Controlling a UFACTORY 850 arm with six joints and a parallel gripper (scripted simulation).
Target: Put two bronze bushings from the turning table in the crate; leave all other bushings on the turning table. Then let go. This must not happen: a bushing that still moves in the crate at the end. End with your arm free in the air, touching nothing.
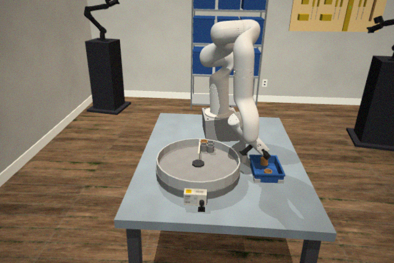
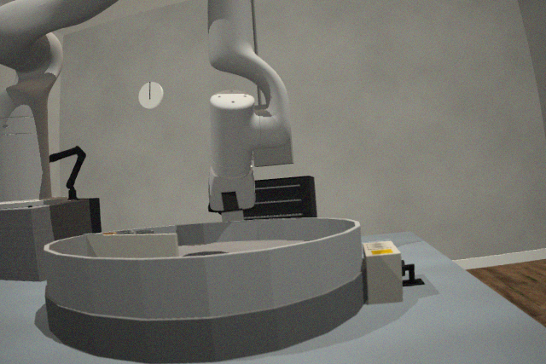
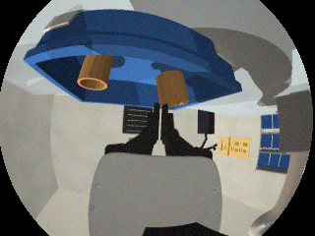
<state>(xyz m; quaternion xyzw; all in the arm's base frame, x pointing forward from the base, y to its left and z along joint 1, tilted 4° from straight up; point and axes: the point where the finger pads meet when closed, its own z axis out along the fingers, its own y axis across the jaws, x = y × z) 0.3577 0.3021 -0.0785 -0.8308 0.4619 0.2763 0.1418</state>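
The blue crate is 4 cm ahead of my hand and 6 cm below it. Round my hand: turning table (13 cm ahead, 34 cm to the right, 3 cm below).
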